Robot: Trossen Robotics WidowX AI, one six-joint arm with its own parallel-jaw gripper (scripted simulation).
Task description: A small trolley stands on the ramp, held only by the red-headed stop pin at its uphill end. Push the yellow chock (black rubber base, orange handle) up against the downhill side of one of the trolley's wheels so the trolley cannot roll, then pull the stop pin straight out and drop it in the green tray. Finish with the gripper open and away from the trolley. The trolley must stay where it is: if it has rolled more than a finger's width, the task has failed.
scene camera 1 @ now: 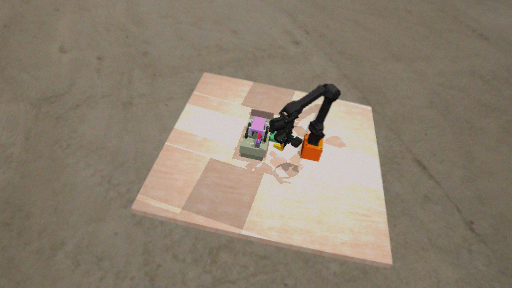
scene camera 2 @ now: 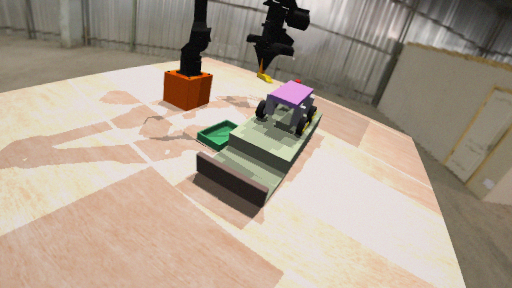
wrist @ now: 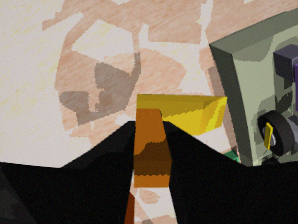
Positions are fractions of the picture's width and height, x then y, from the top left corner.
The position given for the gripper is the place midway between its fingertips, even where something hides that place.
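There's a trolley (scene camera 2: 0.57,0.33) here, and a dark raised lip (scene camera 2: 0.48,0.65) as well. Then there's a yellow chock (wrist: 0.66,0.51), and that's being carried by the gripper (scene camera 2: 0.51,0.24). You'd find the gripper in the wrist view too (wrist: 0.50,0.57).
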